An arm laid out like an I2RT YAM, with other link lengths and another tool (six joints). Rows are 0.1 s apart.
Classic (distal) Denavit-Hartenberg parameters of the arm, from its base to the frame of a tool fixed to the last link. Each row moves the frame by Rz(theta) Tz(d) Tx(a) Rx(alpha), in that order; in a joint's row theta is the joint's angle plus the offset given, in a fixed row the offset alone. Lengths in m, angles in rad.
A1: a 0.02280; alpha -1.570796; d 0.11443; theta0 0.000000
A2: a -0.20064; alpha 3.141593; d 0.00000; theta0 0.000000
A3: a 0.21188; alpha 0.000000; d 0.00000; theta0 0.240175
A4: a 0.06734; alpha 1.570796; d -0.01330; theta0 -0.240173
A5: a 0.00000; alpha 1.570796; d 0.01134; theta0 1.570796
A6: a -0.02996; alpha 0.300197; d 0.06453; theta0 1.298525
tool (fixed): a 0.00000; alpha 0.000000; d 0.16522; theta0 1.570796
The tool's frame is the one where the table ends.
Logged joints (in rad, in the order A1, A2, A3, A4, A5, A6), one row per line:
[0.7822, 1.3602, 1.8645, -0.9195, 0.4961, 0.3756]
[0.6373, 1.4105, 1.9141, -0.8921, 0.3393, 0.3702]
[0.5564, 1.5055, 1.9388, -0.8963, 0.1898, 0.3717]
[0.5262, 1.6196, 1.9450, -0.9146, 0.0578, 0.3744]
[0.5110, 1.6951, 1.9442, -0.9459, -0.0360, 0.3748]
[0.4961, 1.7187, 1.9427, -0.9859, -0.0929, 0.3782]
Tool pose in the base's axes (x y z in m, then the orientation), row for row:
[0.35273, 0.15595, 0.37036, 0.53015, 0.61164, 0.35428, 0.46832]
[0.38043, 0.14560, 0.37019, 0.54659, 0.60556, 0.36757, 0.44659]
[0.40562, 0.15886, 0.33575, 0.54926, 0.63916, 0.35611, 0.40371]
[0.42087, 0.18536, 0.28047, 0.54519, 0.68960, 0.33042, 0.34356]
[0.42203, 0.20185, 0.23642, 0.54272, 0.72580, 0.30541, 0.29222]
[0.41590, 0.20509, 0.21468, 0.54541, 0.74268, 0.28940, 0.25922]
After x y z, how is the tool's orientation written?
As a quaternion, x y z w.
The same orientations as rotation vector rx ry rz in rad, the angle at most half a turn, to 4 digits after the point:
[1.3001, 1.5000, 0.8688]
[1.3535, 1.4996, 0.9102]
[1.3871, 1.6141, 0.8993]
[1.4166, 1.7918, 0.8585]
[1.4462, 1.9341, 0.8139]
[1.4780, 2.0125, 0.7842]

